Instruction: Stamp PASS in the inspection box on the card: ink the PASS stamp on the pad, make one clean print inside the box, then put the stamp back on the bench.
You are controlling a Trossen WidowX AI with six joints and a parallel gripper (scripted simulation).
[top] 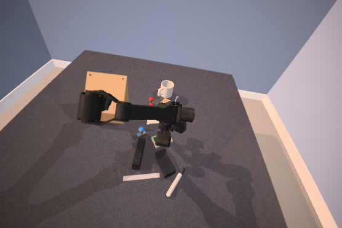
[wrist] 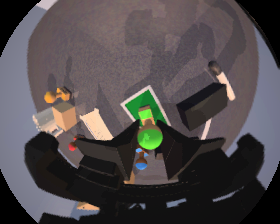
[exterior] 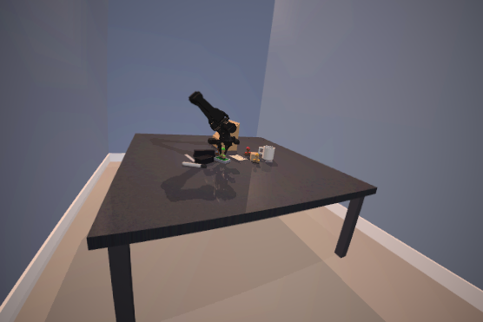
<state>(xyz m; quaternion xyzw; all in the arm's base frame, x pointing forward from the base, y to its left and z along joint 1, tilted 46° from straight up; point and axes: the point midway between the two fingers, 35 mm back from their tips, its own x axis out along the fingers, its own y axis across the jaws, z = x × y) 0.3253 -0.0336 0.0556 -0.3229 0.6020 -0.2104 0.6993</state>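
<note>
My gripper tip is now right at the green-knobbed stamp. Also, from my gripper tip: green ink pad 40 mm below; black box 40 mm ahead, 120 mm to the right, 20 mm below; blue-knobbed stamp 110 mm behind, 20 mm below.
</note>
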